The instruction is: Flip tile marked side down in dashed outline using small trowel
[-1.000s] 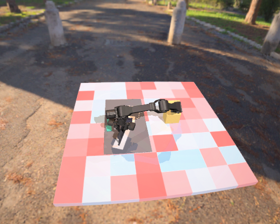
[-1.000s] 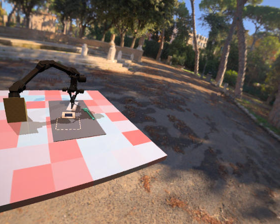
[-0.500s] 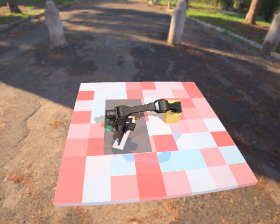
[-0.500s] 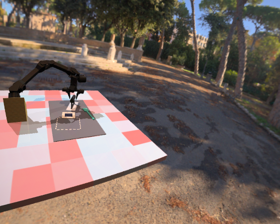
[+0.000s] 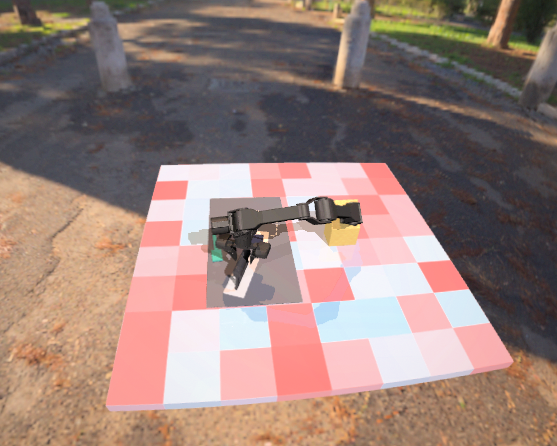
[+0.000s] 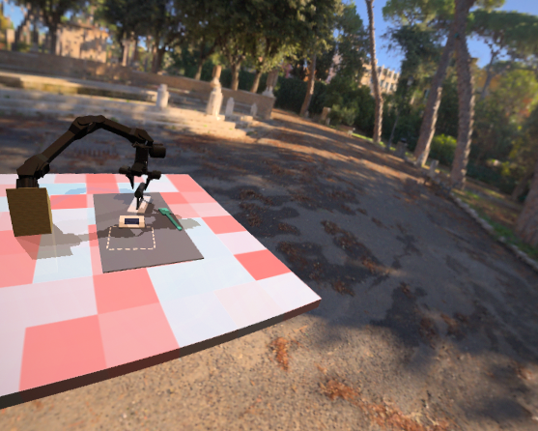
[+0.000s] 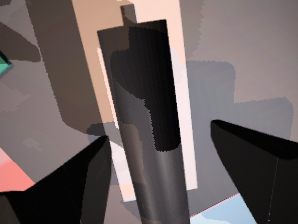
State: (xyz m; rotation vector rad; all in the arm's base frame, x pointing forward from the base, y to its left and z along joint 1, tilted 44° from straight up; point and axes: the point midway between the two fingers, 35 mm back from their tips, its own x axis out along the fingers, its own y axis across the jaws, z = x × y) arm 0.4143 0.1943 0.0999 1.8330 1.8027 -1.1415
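My gripper tip is now 3 cm above the small trowel and 2 cm to the left of it. The rest, counted from my gripper tip: grey mat (18 cm to the right, 9 cm below, 2 cm behind); green trowel-shaped tool (15 cm to the right, 12 cm ahead, 7 cm below); tan tile (19 cm to the right, 7 cm below, 5 cm behind).
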